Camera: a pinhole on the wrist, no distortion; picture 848 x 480 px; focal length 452.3 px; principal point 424.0 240.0 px. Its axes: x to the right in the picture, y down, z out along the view. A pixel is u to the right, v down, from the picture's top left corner.
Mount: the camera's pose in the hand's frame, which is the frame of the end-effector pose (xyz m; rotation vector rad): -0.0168 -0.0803 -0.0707 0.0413 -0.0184 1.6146
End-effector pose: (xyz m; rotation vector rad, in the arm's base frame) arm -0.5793 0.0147 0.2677 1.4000 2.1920 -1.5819
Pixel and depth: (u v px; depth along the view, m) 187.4 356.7 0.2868
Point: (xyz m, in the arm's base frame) -0.7931 -0.2106 0.3862
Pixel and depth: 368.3 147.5 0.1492
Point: -0.6935 -0.0402 0.2955
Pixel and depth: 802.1 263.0 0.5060
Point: -0.5034 -0.3623 -0.1351
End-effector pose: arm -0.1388 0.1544 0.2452 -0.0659 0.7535 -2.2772
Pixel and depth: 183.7 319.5 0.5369
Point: -0.1987 0.2063 0.8465
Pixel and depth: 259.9 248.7 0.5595
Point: -0.1982 0.0933 0.8079
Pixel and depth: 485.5 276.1 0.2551
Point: -0.1005 0.1162 0.4348
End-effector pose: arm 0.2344 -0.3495 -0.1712 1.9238 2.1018 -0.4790
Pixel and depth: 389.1 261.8 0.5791
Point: 0.0725 -0.5957 -0.6103
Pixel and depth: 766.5 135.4 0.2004
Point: 0.2925 -0.3754 -0.3094
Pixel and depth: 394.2 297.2 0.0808
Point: 0.1479 -0.3833 -0.1638
